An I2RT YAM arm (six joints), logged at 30 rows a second.
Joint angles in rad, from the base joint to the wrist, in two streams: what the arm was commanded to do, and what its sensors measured. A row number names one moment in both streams.
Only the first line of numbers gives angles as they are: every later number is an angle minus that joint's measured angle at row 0.
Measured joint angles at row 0: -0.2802, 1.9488, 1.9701, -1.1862, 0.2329, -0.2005
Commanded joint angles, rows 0 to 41: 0.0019, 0.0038, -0.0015, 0.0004, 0.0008, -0.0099; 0.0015, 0.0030, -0.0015, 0.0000, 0.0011, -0.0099; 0.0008, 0.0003, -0.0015, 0.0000, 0.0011, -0.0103; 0.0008, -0.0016, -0.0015, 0.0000, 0.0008, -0.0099; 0.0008, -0.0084, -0.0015, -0.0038, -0.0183, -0.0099; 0.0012, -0.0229, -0.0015, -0.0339, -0.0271, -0.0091; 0.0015, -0.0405, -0.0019, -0.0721, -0.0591, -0.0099; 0.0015, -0.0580, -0.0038, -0.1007, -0.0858, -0.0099; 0.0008, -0.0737, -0.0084, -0.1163, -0.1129, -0.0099; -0.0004, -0.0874, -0.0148, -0.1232, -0.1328, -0.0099; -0.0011, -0.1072, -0.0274, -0.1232, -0.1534, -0.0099; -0.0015, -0.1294, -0.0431, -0.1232, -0.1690, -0.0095; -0.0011, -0.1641, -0.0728, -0.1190, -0.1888, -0.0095; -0.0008, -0.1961, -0.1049, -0.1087, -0.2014, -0.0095; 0.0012, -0.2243, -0.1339, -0.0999, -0.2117, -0.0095; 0.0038, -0.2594, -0.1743, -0.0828, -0.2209, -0.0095; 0.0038, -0.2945, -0.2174, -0.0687, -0.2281, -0.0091; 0.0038, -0.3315, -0.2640, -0.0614, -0.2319, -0.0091; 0.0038, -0.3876, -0.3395, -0.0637, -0.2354, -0.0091; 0.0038, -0.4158, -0.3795, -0.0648, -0.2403, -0.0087; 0.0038, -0.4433, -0.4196, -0.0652, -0.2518, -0.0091; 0.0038, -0.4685, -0.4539, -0.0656, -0.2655, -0.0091; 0.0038, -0.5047, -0.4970, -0.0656, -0.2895, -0.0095; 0.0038, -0.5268, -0.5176, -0.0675, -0.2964, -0.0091; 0.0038, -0.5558, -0.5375, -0.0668, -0.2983, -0.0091; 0.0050, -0.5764, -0.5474, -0.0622, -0.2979, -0.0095; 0.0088, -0.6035, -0.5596, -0.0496, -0.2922, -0.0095; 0.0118, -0.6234, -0.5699, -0.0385, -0.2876, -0.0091; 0.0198, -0.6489, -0.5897, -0.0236, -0.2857, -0.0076; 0.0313, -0.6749, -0.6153, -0.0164, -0.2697, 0.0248; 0.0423, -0.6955, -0.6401, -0.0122, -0.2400, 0.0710; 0.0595, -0.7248, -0.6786, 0.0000, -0.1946, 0.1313; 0.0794, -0.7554, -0.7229, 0.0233, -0.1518, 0.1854; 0.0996, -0.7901, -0.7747, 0.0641, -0.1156, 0.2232; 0.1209, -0.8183, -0.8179, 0.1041, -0.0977, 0.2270; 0.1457, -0.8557, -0.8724, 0.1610, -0.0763, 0.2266; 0.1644, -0.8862, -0.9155, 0.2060, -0.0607, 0.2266; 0.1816, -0.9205, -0.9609, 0.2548, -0.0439, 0.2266; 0.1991, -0.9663, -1.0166, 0.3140, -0.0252, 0.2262; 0.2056, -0.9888, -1.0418, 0.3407, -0.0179, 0.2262; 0.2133, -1.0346, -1.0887, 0.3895, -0.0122, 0.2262; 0.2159, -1.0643, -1.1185, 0.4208, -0.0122, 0.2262
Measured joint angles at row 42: 0.1949, -0.9610, -1.0250, 0.3391, -0.0744, 0.1931
